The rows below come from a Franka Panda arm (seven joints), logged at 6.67 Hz.
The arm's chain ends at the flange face. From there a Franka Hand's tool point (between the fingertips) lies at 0.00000 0.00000 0.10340 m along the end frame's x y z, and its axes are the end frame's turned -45 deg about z.
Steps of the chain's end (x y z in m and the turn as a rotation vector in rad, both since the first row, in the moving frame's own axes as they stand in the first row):
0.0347, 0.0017, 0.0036, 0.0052, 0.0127, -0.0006
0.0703, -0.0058, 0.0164, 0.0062, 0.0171, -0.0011
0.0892, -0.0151, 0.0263, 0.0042, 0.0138, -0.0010
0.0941, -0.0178, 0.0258, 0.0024, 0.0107, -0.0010
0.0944, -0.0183, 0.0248, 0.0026, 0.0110, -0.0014
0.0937, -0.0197, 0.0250, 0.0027, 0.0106, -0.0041
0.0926, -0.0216, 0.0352, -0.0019, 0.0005, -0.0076
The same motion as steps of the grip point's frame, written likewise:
0.0246, 0.0263, 0.0036, -0.0053, 0.0127, -0.0006
0.0555, 0.0464, 0.0164, -0.0077, 0.0165, -0.0011
0.0751, 0.0531, 0.0263, -0.0068, 0.0127, -0.0010
0.0801, 0.0546, 0.0258, -0.0059, 0.0093, -0.0010
0.0807, 0.0544, 0.0248, -0.0059, 0.0096, -0.0014
0.0812, 0.0529, 0.0250, -0.0056, 0.0094, -0.0041
0.0806, 0.0504, 0.0352, -0.0017, -0.0010, -0.0076

